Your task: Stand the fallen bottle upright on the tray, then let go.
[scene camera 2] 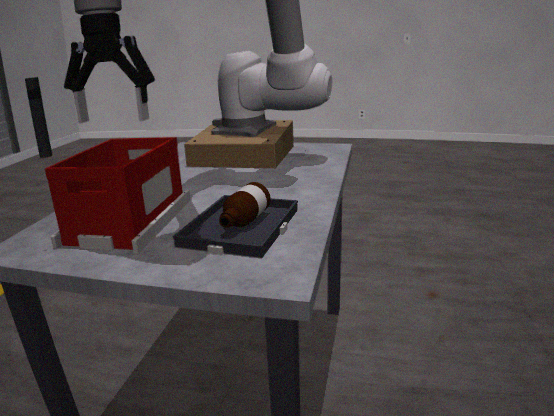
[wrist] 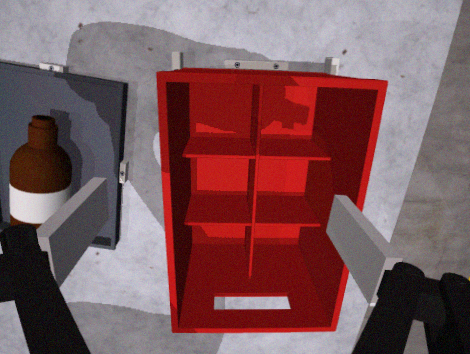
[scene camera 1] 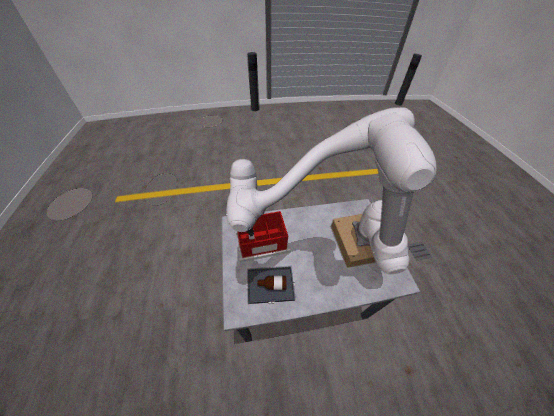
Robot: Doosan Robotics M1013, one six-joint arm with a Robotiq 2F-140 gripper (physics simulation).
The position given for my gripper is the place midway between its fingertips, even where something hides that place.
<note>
In view: my gripper point(scene camera 2: 113, 121) and a brown bottle point(scene camera 2: 245, 205).
The brown bottle is seen too in the wrist view point(wrist: 43, 170). My gripper also shows in the wrist view point(wrist: 221, 206).
</note>
